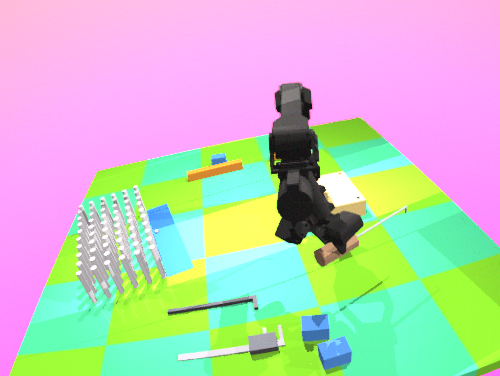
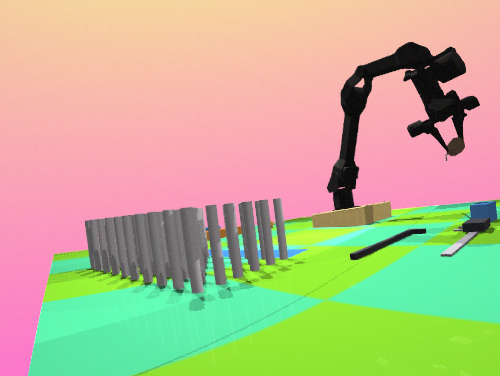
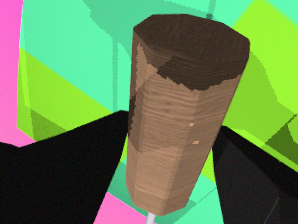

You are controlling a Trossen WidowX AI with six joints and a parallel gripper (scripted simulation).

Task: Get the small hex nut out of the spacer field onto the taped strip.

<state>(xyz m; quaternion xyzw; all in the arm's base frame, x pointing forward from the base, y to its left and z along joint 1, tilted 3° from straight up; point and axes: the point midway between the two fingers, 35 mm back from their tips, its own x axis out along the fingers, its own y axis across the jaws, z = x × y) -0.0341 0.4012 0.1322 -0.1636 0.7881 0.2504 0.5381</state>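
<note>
Right now my gripper tip is 9 cm past the wooden-handled hook tool and 6 cm to the left of it. Round my gripper tip: blue taped strip 50 cm ahead, 32 cm to the right, 17 cm below; then orange bar 39 cm ahead, 70 cm to the right, 16 cm below.
</note>
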